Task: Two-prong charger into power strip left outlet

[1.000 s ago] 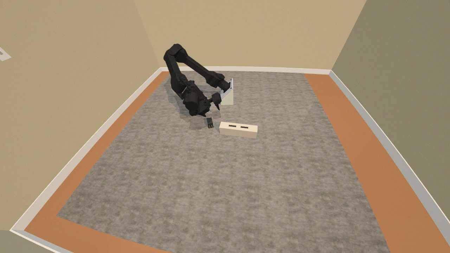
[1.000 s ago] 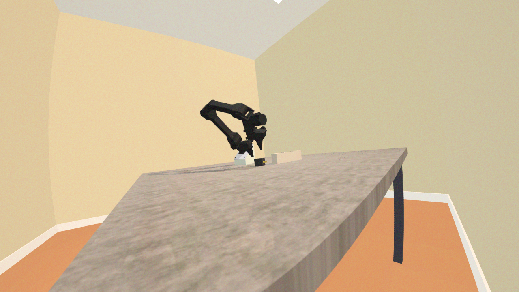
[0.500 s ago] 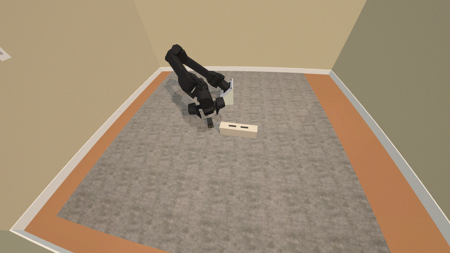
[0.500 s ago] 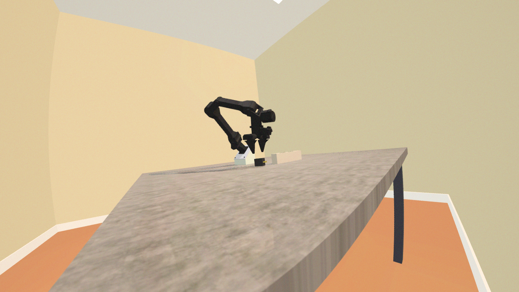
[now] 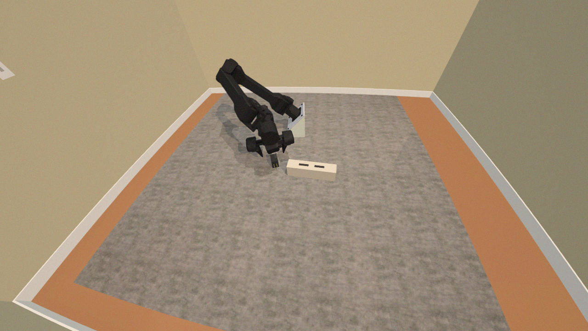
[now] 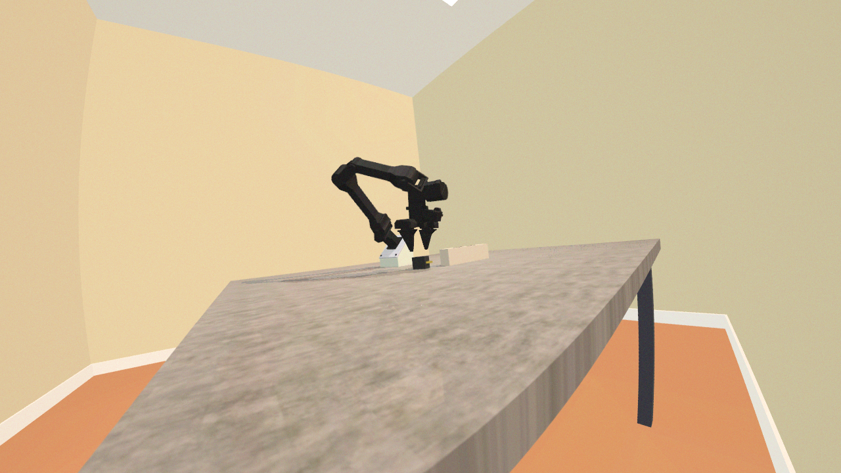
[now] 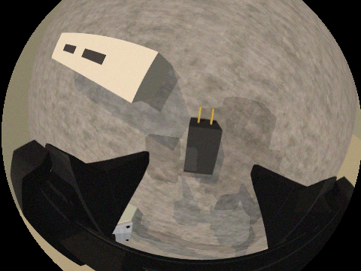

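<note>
Now: gripper tip 20 mm short of the two-prong charger, 10 mm to the right of it and 40 mm above it.
</note>
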